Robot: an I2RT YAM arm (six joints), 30 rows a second.
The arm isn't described. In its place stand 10 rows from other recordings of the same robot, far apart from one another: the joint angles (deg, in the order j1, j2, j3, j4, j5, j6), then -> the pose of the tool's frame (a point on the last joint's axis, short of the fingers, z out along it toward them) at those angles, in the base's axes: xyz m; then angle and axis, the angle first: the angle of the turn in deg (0 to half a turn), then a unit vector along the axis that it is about.
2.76 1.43 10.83 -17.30 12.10 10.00 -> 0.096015, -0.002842, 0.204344, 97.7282, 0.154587, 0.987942, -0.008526
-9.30 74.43 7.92 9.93 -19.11 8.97 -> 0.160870, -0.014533, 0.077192, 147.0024, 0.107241, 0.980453, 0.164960
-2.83 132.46 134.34 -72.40 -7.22 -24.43 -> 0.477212, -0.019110, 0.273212, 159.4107, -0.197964, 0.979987, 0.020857
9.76 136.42 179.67 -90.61 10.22 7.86 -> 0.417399, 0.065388, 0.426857, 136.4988, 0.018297, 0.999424, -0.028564
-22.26 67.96 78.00 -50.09 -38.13 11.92 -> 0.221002, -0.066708, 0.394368, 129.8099, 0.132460, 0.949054, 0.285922
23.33 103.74 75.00 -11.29 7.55 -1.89 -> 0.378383, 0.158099, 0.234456, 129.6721, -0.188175, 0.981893, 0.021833
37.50 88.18 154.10 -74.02 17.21 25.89 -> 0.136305, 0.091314, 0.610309, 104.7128, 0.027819, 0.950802, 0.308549
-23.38 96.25 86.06 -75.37 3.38 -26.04 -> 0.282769, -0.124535, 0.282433, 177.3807, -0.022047, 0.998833, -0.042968
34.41 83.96 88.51 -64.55 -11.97 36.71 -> 0.231865, 0.167771, 0.361036, 162.6497, -0.007790, 0.972131, 0.234310
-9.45 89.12 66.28 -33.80 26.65 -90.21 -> 0.316205, -0.068818, 0.249285, 178.6866, -0.553531, 0.752973, -0.355859
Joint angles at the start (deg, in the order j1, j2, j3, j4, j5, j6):
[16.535, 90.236, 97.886, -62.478, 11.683, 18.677]
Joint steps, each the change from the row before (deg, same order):
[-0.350, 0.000, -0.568, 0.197, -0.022, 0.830]
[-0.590, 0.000, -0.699, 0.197, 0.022, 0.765]
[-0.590, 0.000, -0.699, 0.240, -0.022, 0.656]
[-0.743, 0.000, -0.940, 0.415, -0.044, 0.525]
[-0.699, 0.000, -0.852, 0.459, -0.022, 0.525]
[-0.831, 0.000, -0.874, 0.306, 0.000, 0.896]
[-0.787, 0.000, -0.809, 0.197, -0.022, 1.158]
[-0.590, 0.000, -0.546, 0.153, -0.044, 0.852]
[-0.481, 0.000, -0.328, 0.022, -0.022, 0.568]
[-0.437, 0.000, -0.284, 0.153, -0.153, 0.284]
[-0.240, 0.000, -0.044, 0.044, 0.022, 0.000]
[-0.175, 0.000, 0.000, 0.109, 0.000, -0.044]
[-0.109, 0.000, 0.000, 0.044, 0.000, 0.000]
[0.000, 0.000, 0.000, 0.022, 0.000, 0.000]
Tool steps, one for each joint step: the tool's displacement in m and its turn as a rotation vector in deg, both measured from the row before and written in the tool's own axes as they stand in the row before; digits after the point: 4 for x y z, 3 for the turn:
[0.0008, -0.0018, 0.0027, 0.307, 0.340, 1.036]
[0.0008, -0.0031, 0.0035, 0.536, 0.433, 1.139]
[0.0007, -0.0030, 0.0035, 0.482, 0.405, 1.042]
[0.0009, -0.0038, 0.0047, 0.573, 0.463, 1.025]
[0.0006, -0.0036, 0.0043, 0.520, 0.334, 1.019]
[0.0006, -0.0044, 0.0045, 0.680, 0.473, 1.467]
[0.0007, -0.0042, 0.0042, 0.655, 0.515, 1.689]
[0.0002, -0.0031, 0.0029, 0.442, 0.333, 1.266]
[0.0000, -0.0026, 0.0019, 0.368, 0.249, 0.910]
[-0.0003, -0.0021, 0.0016, 0.152, 0.152, 0.625]
[-0.0005, -0.0012, 0.0004, 0.148, -0.027, 0.202]
[-0.0006, -0.0008, 0.0002, 0.048, -0.109, 0.125]
[-0.0003, -0.0005, 0.0001, 0.040, -0.047, 0.100]
[0.0000, 0.0000, 0.0000, -0.009, -0.019, 0.004]

